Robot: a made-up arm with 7 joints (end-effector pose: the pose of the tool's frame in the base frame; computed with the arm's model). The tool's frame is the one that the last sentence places. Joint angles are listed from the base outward.
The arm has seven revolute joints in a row. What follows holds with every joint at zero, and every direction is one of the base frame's. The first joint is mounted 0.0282 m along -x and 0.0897 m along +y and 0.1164 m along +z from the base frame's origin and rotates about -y. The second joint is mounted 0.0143 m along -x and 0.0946 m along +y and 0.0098 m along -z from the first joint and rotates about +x. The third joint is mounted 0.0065 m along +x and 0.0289 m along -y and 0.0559 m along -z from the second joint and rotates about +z. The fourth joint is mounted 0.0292 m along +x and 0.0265 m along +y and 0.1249 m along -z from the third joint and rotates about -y. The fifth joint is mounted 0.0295 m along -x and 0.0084 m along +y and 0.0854 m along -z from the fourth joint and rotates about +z. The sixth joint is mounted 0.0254 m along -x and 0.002 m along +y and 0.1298 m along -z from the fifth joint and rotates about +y. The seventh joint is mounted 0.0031 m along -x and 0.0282 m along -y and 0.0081 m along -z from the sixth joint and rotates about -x. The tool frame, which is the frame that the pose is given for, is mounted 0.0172 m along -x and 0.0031 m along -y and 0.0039 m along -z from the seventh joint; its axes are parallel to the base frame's.
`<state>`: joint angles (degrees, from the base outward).
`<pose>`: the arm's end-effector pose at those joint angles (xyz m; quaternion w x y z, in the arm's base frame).
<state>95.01 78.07 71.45 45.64 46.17 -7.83 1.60</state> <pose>-0.0681 0.5709 0.1745 0.4200 -0.0134 0.7483 -0.5133</pose>
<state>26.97 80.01 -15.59 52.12 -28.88 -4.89 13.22</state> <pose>0.1616 0.5576 0.0799 0.6224 0.5988 -0.2268 -0.4502</pose>
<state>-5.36 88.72 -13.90 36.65 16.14 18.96 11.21</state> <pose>0.0572 0.5799 0.0279 0.8248 0.5467 -0.0573 -0.1322</pose>
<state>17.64 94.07 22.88 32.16 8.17 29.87 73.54</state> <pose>0.0308 0.5799 0.1552 0.9046 0.1387 -0.4025 0.0227</pose>
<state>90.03 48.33 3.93 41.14 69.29 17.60 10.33</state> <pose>0.2488 0.4265 0.2697 0.2990 -0.2620 -0.8800 0.2597</pose>
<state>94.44 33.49 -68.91 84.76 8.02 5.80 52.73</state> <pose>0.3426 0.1204 0.2227 0.3314 0.1170 -0.4926 -0.7962</pose>
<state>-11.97 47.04 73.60 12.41 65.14 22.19 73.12</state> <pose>-0.0567 0.4844 -0.1487 0.3994 -0.2036 -0.7744 0.4466</pose>
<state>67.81 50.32 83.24 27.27 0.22 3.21 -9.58</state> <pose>0.1986 0.5287 0.0172 0.2596 0.0916 -0.6239 0.7314</pose>
